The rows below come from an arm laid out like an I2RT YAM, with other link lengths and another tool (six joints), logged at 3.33 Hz.
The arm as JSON. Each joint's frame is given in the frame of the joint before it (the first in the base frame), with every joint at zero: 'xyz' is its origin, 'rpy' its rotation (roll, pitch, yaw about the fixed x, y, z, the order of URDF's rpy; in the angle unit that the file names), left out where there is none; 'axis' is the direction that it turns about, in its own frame. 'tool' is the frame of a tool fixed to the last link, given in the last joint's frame.
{
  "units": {
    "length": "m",
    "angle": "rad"
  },
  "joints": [
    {
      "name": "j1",
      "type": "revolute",
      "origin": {
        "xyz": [
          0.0,
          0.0,
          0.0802
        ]
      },
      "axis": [
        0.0,
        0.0,
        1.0
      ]
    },
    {
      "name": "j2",
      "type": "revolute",
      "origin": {
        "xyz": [
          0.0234,
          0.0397,
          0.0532
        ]
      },
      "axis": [
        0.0,
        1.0,
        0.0
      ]
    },
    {
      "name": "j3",
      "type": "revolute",
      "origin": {
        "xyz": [
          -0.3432,
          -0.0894,
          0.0
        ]
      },
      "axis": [
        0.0,
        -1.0,
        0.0
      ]
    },
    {
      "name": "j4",
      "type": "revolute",
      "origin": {
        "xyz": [
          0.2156,
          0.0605,
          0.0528
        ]
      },
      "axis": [
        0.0,
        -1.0,
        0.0
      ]
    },
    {
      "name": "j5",
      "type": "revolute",
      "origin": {
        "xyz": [
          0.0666,
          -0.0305,
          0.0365
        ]
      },
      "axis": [
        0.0,
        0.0,
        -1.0
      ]
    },
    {
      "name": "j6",
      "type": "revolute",
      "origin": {
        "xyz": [
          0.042,
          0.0,
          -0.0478
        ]
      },
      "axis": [
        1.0,
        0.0,
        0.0
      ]
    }
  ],
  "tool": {
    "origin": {
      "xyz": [
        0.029,
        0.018,
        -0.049
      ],
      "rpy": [
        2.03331,
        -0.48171,
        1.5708
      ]
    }
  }
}
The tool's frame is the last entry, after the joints.
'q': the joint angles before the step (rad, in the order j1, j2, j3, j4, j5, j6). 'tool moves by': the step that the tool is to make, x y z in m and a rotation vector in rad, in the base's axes. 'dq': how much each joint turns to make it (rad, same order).
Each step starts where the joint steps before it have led.
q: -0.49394, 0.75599, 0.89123, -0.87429, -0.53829, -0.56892
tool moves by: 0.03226, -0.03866, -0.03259, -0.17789, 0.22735, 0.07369
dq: 0.04124, 0.21031, -0.09796, 0.09010, 0.17546, -0.21938
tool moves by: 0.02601, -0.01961, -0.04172, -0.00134, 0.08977, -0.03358
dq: -0.02265, 0.17026, -0.13984, 0.22572, 0.04071, -0.01398
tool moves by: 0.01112, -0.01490, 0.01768, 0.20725, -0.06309, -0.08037
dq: -0.19190, 0.08878, 0.11188, -0.08106, -0.23606, 0.00308
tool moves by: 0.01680, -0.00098, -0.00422, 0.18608, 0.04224, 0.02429
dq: 0.00000, 0.12294, 0.03384, -0.04158, -0.11977, 0.03072
